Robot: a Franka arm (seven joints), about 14 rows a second.
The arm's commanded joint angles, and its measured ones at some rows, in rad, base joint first. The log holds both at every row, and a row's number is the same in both.
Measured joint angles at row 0: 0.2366, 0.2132, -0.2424, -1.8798, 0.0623, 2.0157, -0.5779
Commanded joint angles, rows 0 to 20: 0.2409, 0.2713, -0.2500, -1.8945, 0.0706, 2.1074, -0.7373; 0.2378, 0.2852, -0.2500, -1.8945, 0.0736, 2.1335, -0.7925; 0.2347, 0.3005, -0.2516, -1.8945, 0.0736, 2.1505, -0.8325; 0.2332, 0.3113, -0.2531, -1.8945, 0.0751, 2.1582, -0.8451; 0.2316, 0.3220, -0.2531, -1.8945, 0.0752, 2.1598, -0.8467; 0.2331, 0.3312, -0.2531, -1.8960, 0.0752, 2.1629, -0.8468; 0.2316, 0.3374, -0.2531, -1.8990, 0.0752, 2.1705, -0.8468; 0.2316, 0.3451, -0.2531, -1.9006, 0.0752, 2.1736, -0.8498; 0.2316, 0.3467, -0.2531, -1.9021, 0.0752, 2.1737, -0.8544; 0.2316, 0.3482, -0.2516, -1.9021, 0.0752, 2.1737, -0.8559; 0.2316, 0.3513, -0.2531, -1.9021, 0.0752, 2.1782, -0.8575; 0.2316, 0.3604, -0.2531, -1.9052, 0.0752, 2.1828, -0.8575; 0.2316, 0.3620, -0.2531, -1.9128, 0.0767, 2.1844, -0.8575; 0.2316, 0.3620, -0.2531, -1.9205, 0.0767, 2.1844, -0.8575; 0.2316, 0.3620, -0.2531, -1.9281, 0.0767, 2.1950, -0.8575; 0.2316, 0.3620, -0.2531, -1.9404, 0.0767, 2.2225, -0.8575; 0.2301, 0.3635, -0.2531, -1.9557, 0.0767, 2.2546, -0.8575; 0.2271, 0.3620, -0.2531, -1.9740, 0.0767, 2.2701, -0.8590; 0.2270, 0.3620, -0.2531, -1.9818, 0.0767, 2.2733, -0.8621; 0.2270, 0.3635, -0.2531, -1.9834, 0.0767, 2.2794, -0.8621; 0.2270, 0.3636, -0.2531, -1.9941, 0.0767, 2.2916, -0.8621
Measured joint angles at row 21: 0.2275, 0.3761, -0.2502, -1.9588, 0.0624, 2.2502, -0.8344
